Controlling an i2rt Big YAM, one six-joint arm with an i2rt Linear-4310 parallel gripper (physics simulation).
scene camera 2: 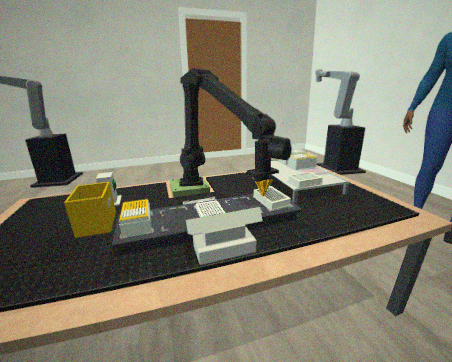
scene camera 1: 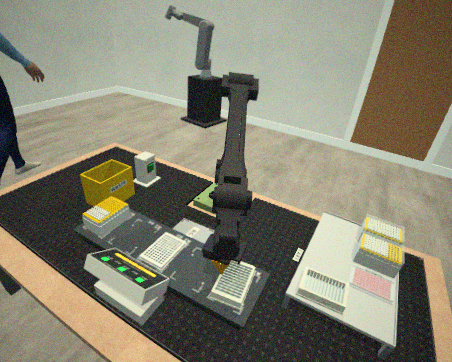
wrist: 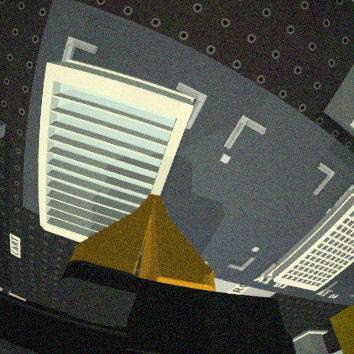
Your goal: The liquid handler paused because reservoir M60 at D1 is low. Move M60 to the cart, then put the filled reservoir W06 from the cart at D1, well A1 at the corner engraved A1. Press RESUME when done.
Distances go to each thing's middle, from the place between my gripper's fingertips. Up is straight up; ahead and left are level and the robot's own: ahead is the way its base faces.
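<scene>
The yellow bin [scene camera 2: 90,208] is 63 cm to the right of my hand, 4 cm behind it and 1 cm below it; going by their middles, it is the farthest from my hand of the things named here. The pink plate [scene camera 1: 380,287] sits 1 cm below my hand, 35 cm to the left of it and 27 cm behind it. As for the white cart tray [scene camera 1: 331,250], I find it 28 cm to the left of my hand, 31 cm behind it and 2 cm below it.
</scene>
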